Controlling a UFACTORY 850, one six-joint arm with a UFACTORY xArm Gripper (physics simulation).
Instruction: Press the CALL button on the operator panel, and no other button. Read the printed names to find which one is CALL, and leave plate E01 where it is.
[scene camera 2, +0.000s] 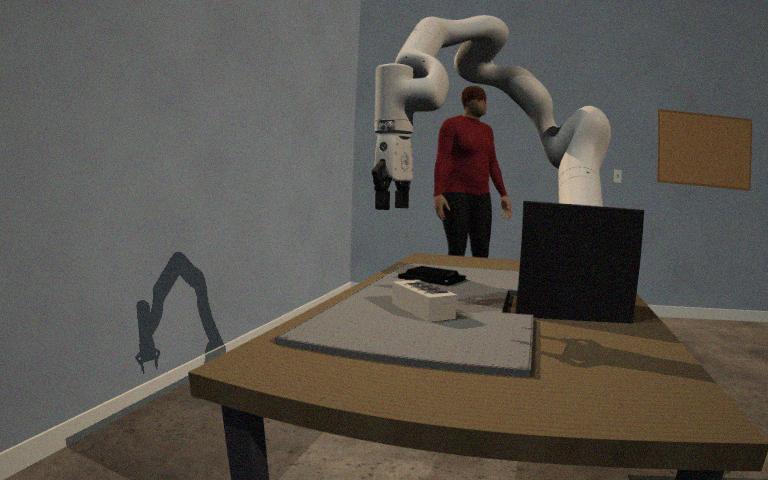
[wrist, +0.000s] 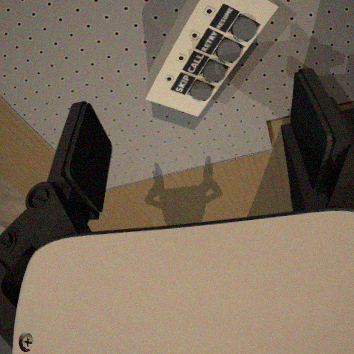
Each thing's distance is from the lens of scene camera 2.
my gripper (scene camera 2: 392, 208): 109 cm
operator panel (scene camera 2: 428, 305): 101 cm
